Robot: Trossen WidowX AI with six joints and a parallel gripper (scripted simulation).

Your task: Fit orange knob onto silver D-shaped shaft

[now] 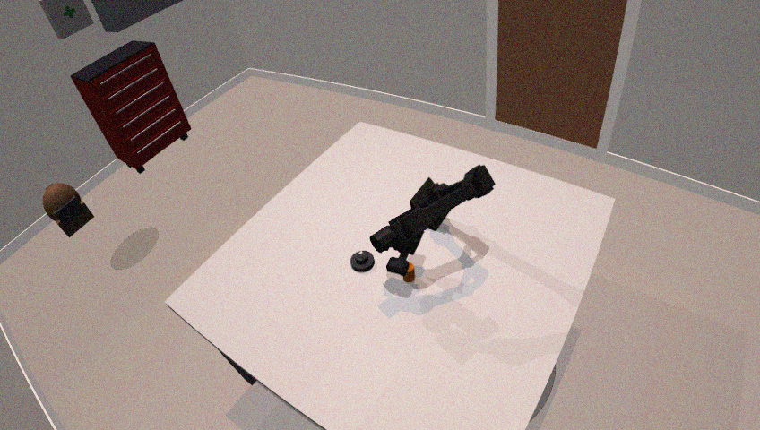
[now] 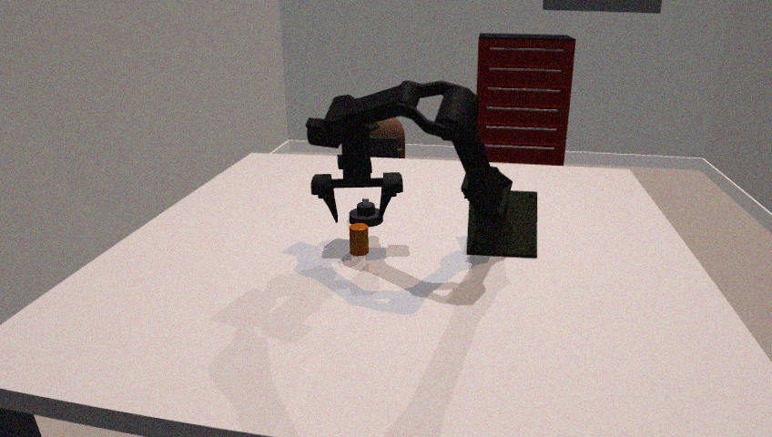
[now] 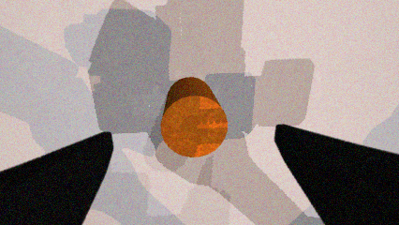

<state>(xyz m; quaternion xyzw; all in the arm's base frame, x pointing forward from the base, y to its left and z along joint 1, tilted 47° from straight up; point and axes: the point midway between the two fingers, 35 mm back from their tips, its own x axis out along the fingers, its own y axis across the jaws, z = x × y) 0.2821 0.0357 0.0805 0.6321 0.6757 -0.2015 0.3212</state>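
The orange knob is 3 cm below my gripper tip. From my gripper tip the other things lie so: round black pedestal 2 cm ahead, 18 cm to the right, 4 cm below.
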